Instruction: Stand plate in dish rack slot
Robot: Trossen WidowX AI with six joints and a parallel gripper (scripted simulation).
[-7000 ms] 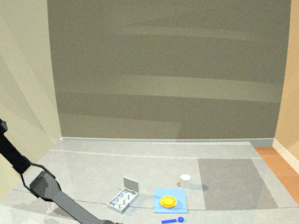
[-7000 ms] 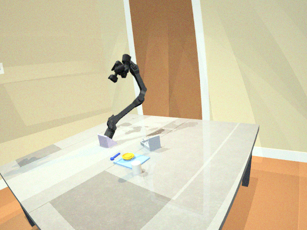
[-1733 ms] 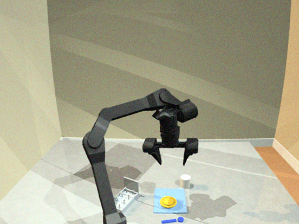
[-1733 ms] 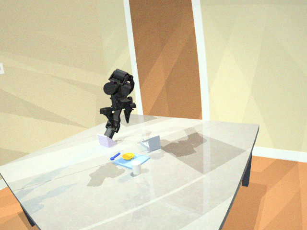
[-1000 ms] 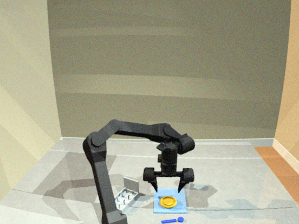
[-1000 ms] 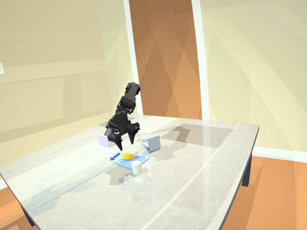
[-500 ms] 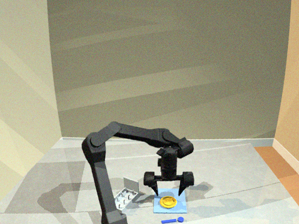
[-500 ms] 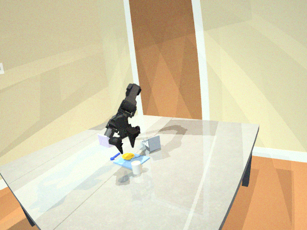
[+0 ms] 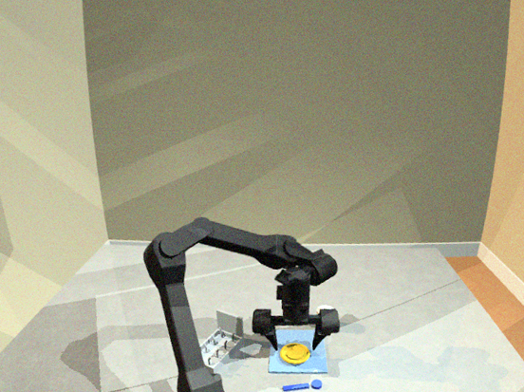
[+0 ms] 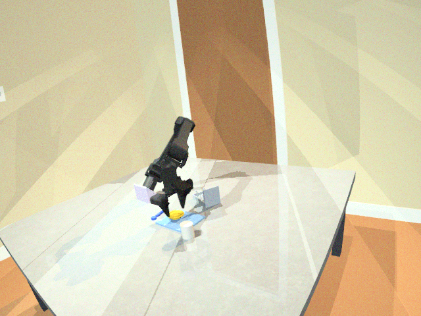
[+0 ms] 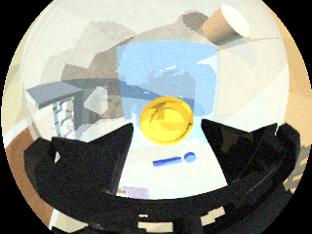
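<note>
My gripper tip is now 1 cm above the yellow plate. Also, from my gripper tip: white cup (14 cm ahead, 6 cm to the right); then blue spoon (9 cm behind, 4 cm to the right, 2 cm below); then grey dish rack (18 cm to the left, 2 cm behind).
</note>
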